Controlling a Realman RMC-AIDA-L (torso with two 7-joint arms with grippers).
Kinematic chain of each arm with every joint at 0, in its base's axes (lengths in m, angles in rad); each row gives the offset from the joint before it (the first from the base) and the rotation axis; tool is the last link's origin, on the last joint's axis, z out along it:
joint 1: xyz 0 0 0.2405 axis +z
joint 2: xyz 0 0 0 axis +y
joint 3: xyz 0 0 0.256 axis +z
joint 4: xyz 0 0 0 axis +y
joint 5: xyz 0 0 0.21 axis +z
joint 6: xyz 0 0 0 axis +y
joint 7: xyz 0 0 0.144 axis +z
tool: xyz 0 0 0
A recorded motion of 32 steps. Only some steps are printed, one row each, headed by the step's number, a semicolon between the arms.
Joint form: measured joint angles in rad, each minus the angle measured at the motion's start. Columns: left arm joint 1, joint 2, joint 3, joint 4, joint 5, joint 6, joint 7; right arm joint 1, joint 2, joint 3, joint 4, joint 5, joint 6, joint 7.
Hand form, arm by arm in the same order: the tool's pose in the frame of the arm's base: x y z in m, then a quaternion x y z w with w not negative. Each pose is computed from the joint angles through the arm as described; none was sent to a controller.
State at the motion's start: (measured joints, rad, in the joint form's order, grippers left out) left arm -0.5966 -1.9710 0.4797 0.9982 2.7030 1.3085 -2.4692; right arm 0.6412 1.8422 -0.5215 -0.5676 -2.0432 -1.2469 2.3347
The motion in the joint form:
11: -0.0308 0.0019 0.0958 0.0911 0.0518 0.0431 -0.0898; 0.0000 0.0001 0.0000 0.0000 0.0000 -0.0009 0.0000
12: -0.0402 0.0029 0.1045 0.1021 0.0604 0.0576 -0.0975; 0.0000 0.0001 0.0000 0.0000 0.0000 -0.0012 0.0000
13: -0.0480 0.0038 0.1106 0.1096 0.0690 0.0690 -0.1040; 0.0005 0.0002 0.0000 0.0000 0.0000 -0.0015 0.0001
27: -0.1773 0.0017 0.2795 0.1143 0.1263 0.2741 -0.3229; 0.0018 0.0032 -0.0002 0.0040 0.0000 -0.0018 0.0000
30: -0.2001 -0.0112 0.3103 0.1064 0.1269 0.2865 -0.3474; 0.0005 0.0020 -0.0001 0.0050 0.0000 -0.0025 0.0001
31: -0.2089 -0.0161 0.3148 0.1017 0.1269 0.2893 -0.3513; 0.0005 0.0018 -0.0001 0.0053 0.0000 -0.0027 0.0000
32: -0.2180 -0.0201 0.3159 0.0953 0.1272 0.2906 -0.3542; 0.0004 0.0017 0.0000 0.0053 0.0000 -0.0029 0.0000
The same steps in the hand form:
11: -0.3167 0.3879 0.1453 -0.71376 -0.58749 -0.00463 0.38129; 0.3043 0.4116 0.1178 -0.69150 0.61004 0.30147 0.24248
12: -0.3115 0.3900 0.1462 -0.71733 -0.58402 0.00021 0.37995; 0.3043 0.4116 0.1178 -0.69155 0.61003 0.30147 0.24234
13: -0.3077 0.3915 0.1468 -0.71961 -0.58186 0.00461 0.37893; 0.3040 0.4117 0.1177 -0.69173 0.60991 0.30154 0.24207
27: -0.2443 0.4051 0.1140 -0.73557 -0.60433 0.07182 0.29760; 0.3035 0.4115 0.1152 -0.69146 0.61130 0.30174 0.23904
30: -0.2327 0.4073 0.1026 -0.74197 -0.60167 0.08081 0.28452; 0.3042 0.4110 0.1156 -0.69104 0.61188 0.30147 0.23912
31: -0.2290 0.4082 0.0989 -0.74452 -0.60058 0.08217 0.27972; 0.3042 0.4110 0.1156 -0.69107 0.61191 0.30143 0.23904
32: -0.2258 0.4092 0.0957 -0.74650 -0.60004 0.08251 0.27546; 0.3043 0.4110 0.1156 -0.69105 0.61192 0.30144 0.23902

